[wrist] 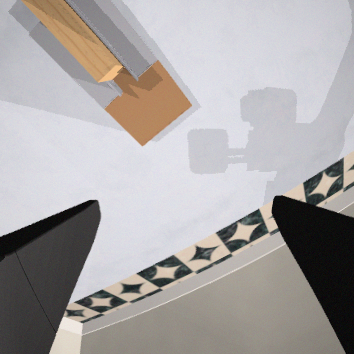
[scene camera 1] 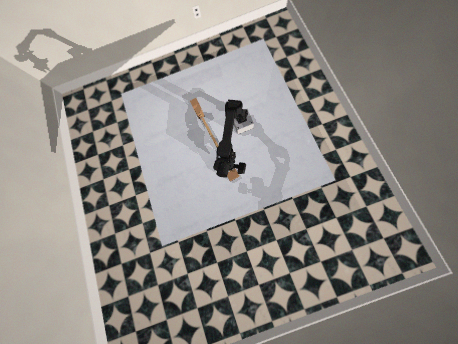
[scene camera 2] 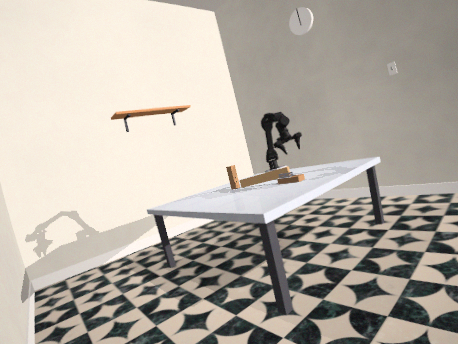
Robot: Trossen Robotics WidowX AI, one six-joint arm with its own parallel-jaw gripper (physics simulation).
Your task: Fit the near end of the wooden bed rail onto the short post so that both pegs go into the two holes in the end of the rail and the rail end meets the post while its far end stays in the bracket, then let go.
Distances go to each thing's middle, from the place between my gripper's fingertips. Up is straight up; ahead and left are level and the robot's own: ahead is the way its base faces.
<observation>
Now: hand 28 cm to the left of the wooden bed rail (wrist: pixel 76 36), 14 cm above it and 4 cm short of it.
</observation>
